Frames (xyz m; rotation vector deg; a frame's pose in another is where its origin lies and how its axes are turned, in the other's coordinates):
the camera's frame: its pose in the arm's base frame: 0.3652 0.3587 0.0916 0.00 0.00 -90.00
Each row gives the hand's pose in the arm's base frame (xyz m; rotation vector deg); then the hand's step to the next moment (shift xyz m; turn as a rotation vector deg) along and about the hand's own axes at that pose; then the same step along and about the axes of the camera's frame.
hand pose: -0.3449 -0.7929 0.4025 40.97 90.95 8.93
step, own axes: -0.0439 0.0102 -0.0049 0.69 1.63 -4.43
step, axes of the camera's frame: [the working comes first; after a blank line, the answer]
step, axes of the arm's base frame: -0.0019 -0.0134 0.0433 -3.57 3.02 0.96

0.0134 -0.0019 0.0433 -3.02 -3.57 0.96
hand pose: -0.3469 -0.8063 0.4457 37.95 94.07 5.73
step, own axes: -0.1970 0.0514 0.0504 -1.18 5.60 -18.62
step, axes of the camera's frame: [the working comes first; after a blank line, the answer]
step, axes of the arm's base frame: 0.0721 -0.0654 0.1858 -15.30 9.73 7.11

0.0654 0.0721 0.1858 -9.73 -15.30 7.11
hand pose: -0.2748 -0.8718 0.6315 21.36 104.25 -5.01
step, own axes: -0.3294 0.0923 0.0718 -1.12 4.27 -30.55
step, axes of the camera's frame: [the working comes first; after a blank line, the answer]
step, axes of the arm's base frame: 0.1706 0.0011 0.3051 -26.76 11.48 10.24

-0.0011 0.1706 0.3051 -11.48 -26.76 10.24
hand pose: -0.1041 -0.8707 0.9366 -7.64 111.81 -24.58
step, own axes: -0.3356 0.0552 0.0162 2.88 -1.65 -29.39
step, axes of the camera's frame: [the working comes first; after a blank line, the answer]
step, axes of the arm's base frame: 0.1586 0.1436 0.2648 -27.96 4.57 8.48

-0.1436 0.1586 0.2648 -4.57 -27.96 8.48
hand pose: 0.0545 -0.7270 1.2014 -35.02 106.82 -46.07
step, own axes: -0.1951 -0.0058 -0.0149 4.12 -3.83 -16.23
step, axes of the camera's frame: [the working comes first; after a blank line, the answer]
step, axes of the arm's base frame: 0.0639 0.1385 0.1227 -16.26 -1.18 5.41

-0.1385 0.0639 0.1227 1.18 -16.26 5.41
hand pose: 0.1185 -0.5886 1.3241 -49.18 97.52 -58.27
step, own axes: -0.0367 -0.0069 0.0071 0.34 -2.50 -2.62
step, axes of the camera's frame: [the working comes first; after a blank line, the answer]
step, axes of the arm's base frame: 0.0188 0.0277 0.0181 -2.34 -0.68 2.70

-0.0277 0.0188 0.0181 0.68 -2.34 2.70
